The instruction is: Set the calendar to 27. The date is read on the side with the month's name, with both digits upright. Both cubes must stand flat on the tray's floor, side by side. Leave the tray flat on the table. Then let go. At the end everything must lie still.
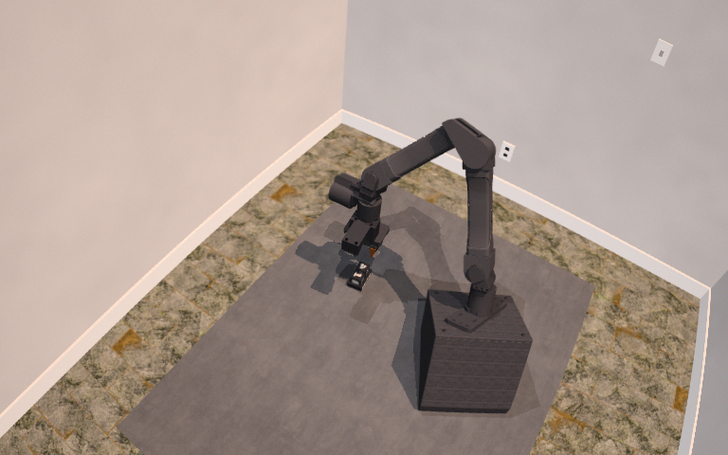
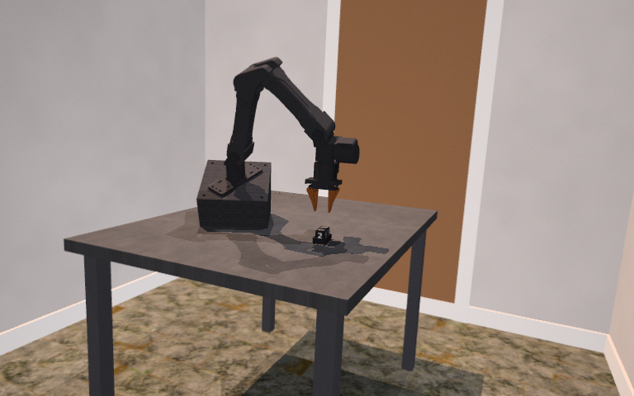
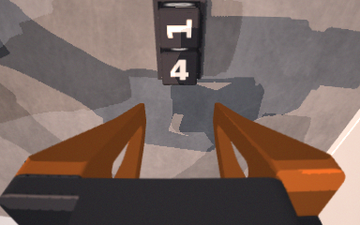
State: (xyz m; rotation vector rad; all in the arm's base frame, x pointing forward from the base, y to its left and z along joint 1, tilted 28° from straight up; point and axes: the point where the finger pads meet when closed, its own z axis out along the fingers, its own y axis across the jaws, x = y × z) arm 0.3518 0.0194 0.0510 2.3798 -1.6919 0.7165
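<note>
The black cube lies 8 cm below my hand. From my hand the other things lie so: black digit cube: 1 cm behind, 3 cm to the left, 8 cm below; then black tray: 1 cm behind, 2 cm to the left, 10 cm below.
</note>
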